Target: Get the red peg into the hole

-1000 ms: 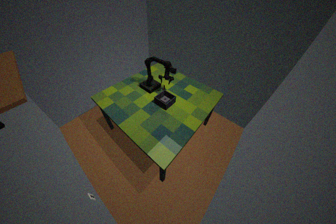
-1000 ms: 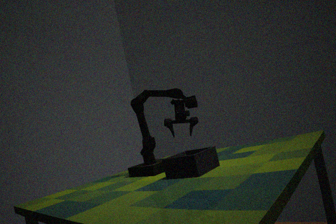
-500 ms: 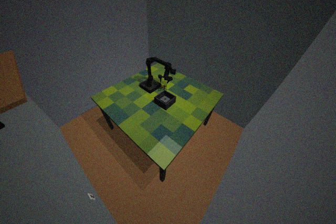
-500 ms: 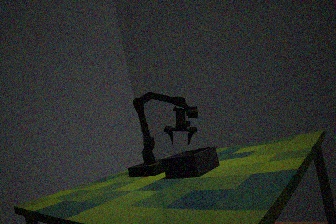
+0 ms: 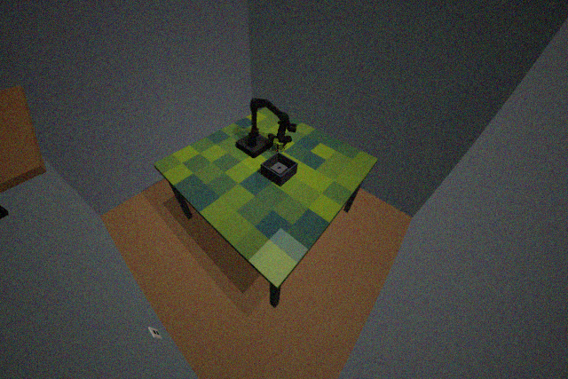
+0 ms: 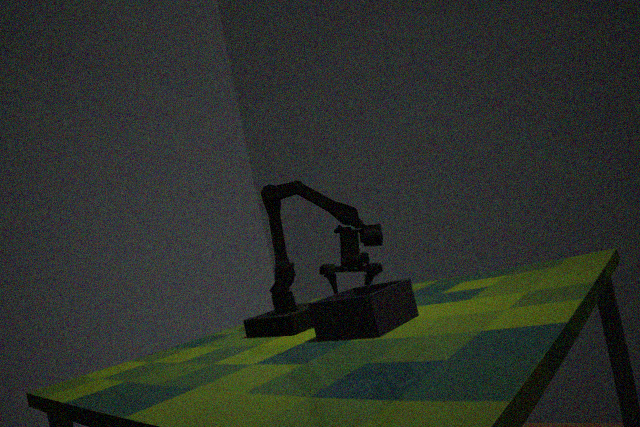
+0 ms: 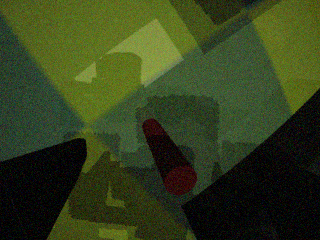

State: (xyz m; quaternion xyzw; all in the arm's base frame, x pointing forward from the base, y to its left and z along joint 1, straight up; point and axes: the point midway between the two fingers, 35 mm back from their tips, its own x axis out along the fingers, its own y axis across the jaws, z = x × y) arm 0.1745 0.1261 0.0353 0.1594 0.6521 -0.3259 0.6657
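Right now the red peg is 20 mm below my gripper tip. Also, from my gripper tip: grey plate (180 mm to the right, 170 mm ahead, 10 mm below); then dark box (180 mm to the right, 170 mm ahead, 30 mm below).
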